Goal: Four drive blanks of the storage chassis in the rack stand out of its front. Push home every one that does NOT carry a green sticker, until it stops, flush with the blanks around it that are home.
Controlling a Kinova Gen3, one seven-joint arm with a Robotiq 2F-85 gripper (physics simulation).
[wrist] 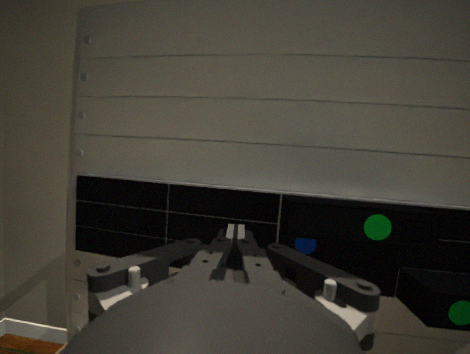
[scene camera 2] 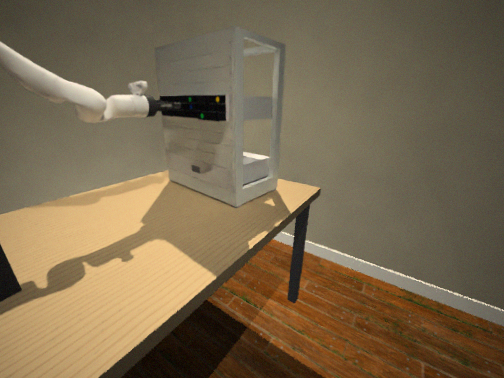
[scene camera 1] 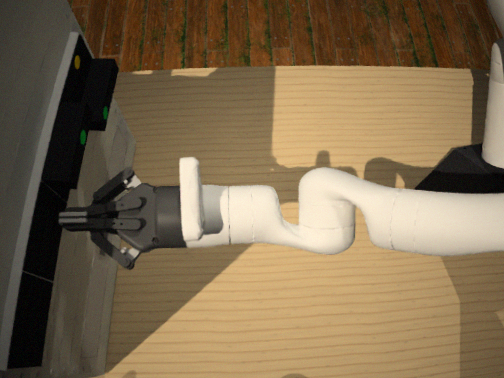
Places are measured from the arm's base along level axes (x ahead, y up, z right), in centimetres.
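Pixels of known places: gripper, fingertip midpoint: (wrist: pixel 236 235) (scene camera 2: pixel 179 105) (scene camera 1: pixel 60 219).
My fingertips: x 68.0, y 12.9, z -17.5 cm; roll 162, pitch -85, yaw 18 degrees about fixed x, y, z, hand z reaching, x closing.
Ahead of a thing's pixels: the offset from my fingertips to its middle. "*": to the spot under its first point. Level surfaces: height alone.
The storage chassis shows a black front of drive blanks. An upper blank {dx +4.0, dy +2.3, dz +9.3 cm} (scene camera 1: pixel 70 150) (wrist: pixel 340 217) with a green sticker {dx -2.0, dy +2.3, dz +10.3 cm} (scene camera 1: pixel 83 136) (scene camera 2: pixel 190 99) (wrist: pixel 377 227) stands out. A lower blank {dx +3.8, dy -3.4, dz +20.3 cm} (scene camera 1: pixel 102 82) (wrist: pixel 435 295) with a green sticker {dx -2.1, dy -3.4, dz +17.0 cm} (scene camera 1: pixel 105 112) (scene camera 2: pixel 202 116) (wrist: pixel 460 312) also stands out. A blue sticker {dx +1.2, dy -0.5, dz +6.2 cm} (scene camera 2: pixel 190 107) (wrist: pixel 305 245) sits below the upper green one, its top cut off by the upper blank. A yellow sticker {dx +1.3, dy +2.3, dz +21.8 cm} (scene camera 1: pixel 77 62) (scene camera 2: pixel 217 99) is near the right end. My gripper (scene camera 1: pixel 60 217) (wrist: pixel 236 235) is shut and empty, tips at the column left of the blue sticker; contact is unclear.
The pale rack (scene camera 2: pixel 234 150) stands on the wooden table {dy -38.9 cm} (scene camera 1: pixel 325 290) (scene camera 2: pixel 165 280). Light panels (wrist: pixel 250 120) lie above the chassis. A small dark piece {* dx +3.1, dy -27.3, dz +4.3 cm} (scene camera 2: pixel 196 169) shows low on the rack front. The lower green-stickered blank juts out right of the fingers.
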